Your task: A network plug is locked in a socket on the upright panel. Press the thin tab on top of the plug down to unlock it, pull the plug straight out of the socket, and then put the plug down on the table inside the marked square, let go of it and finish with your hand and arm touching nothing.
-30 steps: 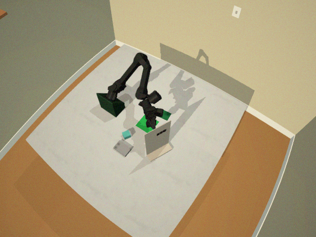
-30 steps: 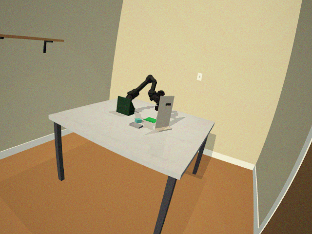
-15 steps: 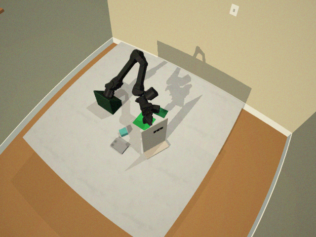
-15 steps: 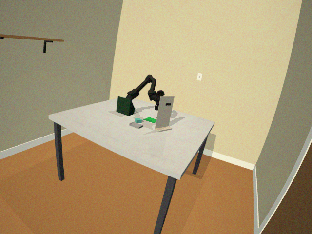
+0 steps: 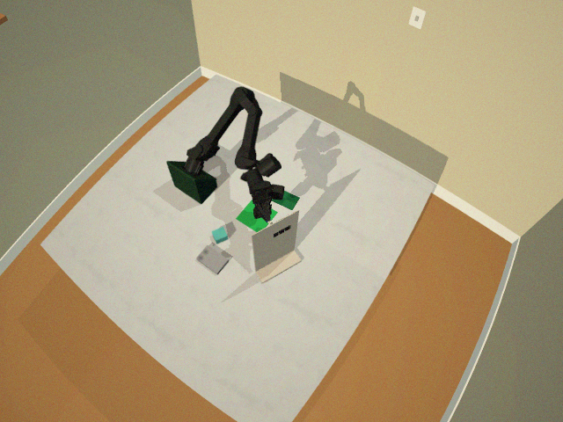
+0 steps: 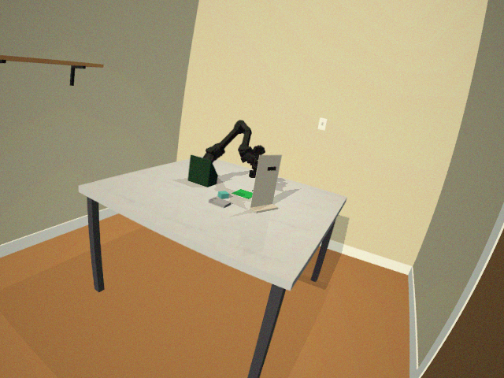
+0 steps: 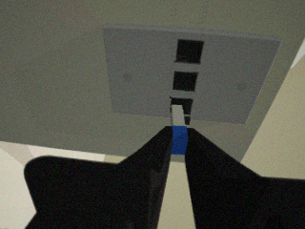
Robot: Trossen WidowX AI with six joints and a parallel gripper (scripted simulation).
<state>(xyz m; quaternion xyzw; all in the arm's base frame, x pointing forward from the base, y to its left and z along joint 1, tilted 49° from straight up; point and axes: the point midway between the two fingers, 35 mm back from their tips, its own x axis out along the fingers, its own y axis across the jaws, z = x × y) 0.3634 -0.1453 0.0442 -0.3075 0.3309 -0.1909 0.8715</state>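
Now: the green marked square 230 mm below my gripper tip, 120 mm behind it and 110 mm to the left of it. Also, from my gripper tip: pale thin tab 10 mm ahead; then upright grey panel 90 mm below, 50 mm ahead, 20 mm to the right; then network plug 10 mm ahead.
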